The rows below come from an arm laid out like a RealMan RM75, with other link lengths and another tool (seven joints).
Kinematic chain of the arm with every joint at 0, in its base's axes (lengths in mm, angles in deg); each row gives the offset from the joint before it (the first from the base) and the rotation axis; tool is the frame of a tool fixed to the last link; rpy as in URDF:
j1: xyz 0 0 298.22 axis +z
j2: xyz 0 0 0 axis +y
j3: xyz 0 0 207.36 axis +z
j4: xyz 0 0 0 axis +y
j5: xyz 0 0 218.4 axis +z
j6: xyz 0 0 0 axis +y
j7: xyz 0 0 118.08 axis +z
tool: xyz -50 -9 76 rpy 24 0 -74.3
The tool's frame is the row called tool.
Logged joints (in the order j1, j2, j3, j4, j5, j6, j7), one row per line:
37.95 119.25 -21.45 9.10 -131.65 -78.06 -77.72
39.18 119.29 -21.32 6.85 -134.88 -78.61 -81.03
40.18 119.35 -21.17 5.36 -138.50 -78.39 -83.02
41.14 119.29 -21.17 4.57 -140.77 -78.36 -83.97
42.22 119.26 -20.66 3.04 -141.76 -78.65 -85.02
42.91 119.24 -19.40 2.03 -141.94 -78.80 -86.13
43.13 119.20 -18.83 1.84 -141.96 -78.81 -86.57
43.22 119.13 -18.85 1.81 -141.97 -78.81 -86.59
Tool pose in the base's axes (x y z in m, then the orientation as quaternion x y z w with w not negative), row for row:
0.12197 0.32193 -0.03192 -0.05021 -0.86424 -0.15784 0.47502
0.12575 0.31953 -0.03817 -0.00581 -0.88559 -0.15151 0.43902
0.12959 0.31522 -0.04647 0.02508 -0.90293 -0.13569 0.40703
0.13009 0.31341 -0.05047 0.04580 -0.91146 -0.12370 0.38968
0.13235 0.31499 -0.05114 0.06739 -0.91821 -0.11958 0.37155
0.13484 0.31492 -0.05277 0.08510 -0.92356 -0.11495 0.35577
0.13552 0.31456 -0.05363 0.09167 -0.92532 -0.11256 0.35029
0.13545 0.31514 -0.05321 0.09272 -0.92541 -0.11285 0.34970
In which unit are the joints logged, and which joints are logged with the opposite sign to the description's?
The joints are logged in degrees. Opposite sign: j3.
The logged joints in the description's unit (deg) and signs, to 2 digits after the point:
37.95 119.25 21.45 9.10 -131.65 -78.06 -77.72
39.18 119.29 21.32 6.85 -134.88 -78.61 -81.03
40.18 119.35 21.17 5.36 -138.50 -78.39 -83.02
41.14 119.29 21.17 4.57 -140.77 -78.36 -83.97
42.22 119.26 20.66 3.04 -141.76 -78.65 -85.02
42.91 119.24 19.40 2.03 -141.94 -78.80 -86.13
43.13 119.20 18.83 1.84 -141.96 -78.81 -86.57
43.22 119.13 18.85 1.81 -141.97 -78.81 -86.59

